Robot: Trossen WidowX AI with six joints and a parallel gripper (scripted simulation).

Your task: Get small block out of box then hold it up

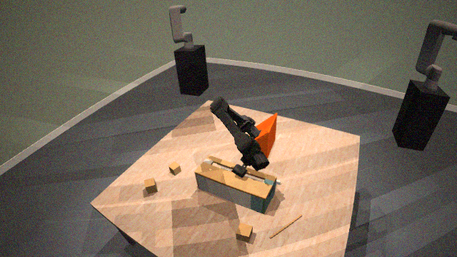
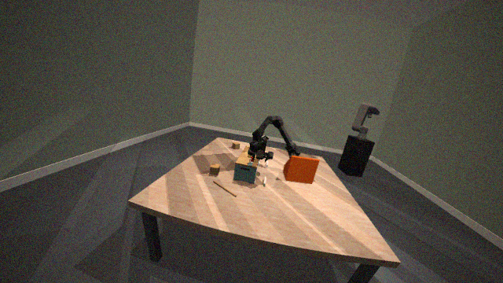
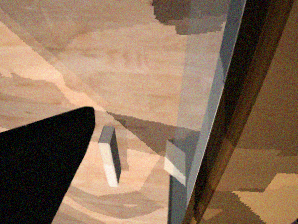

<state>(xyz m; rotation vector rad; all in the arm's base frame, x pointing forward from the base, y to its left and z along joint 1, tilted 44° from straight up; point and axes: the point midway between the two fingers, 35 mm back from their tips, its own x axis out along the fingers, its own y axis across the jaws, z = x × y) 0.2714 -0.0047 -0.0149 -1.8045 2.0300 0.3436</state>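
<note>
Right now the long box is 40 mm ahead of my gripper tip and 20 mm below it. Round my gripper tip: thin stick (290 mm to the left, 220 mm ahead, 80 mm below); then red block (50 mm ahead, 30 mm to the right).
</note>
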